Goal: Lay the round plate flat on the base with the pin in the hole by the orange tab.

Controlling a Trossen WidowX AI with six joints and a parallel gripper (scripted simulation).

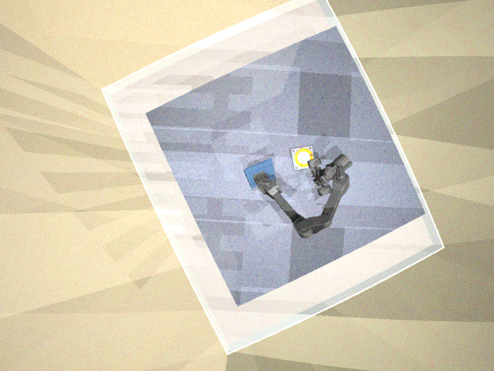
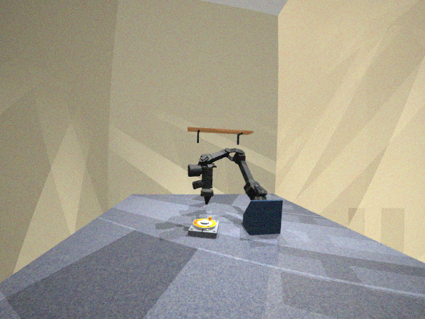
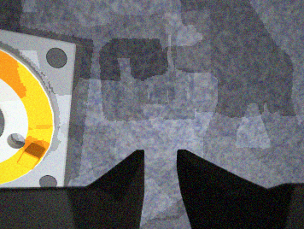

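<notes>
Now: the square base 1 cm ahead of my gripper tip, 12 cm to the left of it and 6 cm below it.
</notes>
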